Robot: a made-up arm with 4 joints.
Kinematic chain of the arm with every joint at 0, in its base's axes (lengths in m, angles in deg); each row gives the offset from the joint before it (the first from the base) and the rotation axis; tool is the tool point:
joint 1: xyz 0 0 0.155 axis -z
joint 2: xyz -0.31 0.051 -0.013 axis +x
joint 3: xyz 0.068 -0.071 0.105 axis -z
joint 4: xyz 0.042 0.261 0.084 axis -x
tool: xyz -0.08 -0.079 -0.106
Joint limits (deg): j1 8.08..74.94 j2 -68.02..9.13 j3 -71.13..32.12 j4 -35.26..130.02
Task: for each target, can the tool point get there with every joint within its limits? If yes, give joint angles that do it. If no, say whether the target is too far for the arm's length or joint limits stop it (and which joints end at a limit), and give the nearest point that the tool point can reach.
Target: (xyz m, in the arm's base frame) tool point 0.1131 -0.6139 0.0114
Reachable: no: joint limits stop it (at a limit: joint 1, joint 2, joint 3, joint 4) | nearest point 0.1250 0.1757 0.0080 | short by 0.790 m
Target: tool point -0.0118 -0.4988 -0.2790
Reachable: no: joint limits stop it (at a limit: joint 1, joint 2, joint 3, joint 4) | nearest point 0.1250 0.1757 0.0080 | short by 0.746 m
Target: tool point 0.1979 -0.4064 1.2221
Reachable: no: too far | nearest point 0.0990 0.1836 0.4786 | short by 0.954 m
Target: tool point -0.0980 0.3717 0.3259
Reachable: yes | joints 43.22 -29.15 -20.66 73.67
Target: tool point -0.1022 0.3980 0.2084
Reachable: yes | joints 58.75 -6.32 -38.11 -7.62
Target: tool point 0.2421 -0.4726 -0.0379
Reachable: no: joint limits stop it (at a limit: joint 1, joint 2, joint 3, joint 4) | nearest point 0.1250 0.1757 0.0080 | short by 0.660 m
